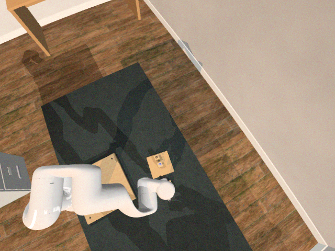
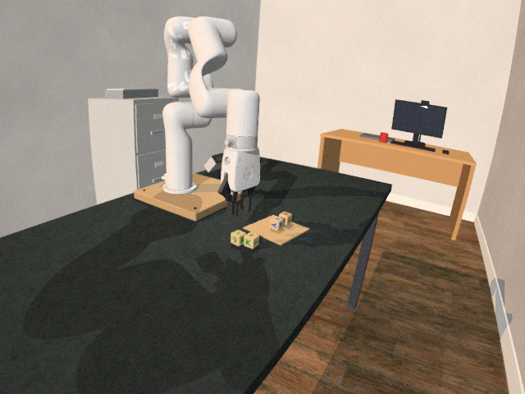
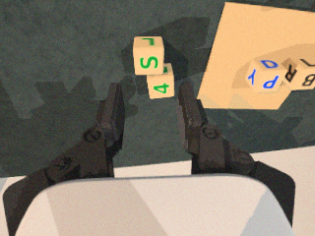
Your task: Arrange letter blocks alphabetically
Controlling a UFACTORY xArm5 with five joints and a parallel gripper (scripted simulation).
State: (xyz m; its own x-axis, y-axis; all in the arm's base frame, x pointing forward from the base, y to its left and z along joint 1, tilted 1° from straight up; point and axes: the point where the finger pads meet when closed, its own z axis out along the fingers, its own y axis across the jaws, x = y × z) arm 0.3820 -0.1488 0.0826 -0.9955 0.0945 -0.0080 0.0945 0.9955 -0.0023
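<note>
The green-lettered block is 9 cm below my hand. Also, from my hand: tan mat: 4 cm ahead, 14 cm to the left, 10 cm below.
</note>
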